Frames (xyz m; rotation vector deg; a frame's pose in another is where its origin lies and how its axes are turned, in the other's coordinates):
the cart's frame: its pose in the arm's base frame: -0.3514 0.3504 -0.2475 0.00 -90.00 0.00
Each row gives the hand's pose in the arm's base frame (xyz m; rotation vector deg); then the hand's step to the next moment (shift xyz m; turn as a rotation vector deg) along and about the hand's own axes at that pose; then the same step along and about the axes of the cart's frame.
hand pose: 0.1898 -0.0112 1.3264 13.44 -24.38 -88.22
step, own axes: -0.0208 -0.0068 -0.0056 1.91 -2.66 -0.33
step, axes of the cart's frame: -0.0103 0.0198 0.0035 -1.16 -2.01 2.33
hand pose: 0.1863 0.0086 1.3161 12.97 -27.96 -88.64
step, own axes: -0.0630 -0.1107 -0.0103 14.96 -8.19 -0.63
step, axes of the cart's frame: -0.0676 0.0574 0.0920 -1.78 -15.08 7.78
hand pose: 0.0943 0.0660 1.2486 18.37 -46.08 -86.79
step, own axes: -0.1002 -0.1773 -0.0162 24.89 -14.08 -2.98
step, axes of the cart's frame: -0.1536 0.0775 0.1102 -4.64 -25.69 12.05
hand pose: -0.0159 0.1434 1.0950 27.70 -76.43 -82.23
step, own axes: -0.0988 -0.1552 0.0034 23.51 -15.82 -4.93
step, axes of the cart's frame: -0.1718 0.0573 0.0325 -7.24 -25.72 10.65
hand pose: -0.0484 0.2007 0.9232 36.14 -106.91 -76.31
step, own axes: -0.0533 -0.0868 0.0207 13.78 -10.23 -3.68
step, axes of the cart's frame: -0.1007 0.0223 -0.0130 -5.00 -15.85 5.64
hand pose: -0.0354 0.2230 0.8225 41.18 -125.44 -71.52
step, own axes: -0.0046 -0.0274 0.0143 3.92 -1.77 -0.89
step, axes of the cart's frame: -0.0312 -0.0002 0.0009 -0.49 -3.92 1.92
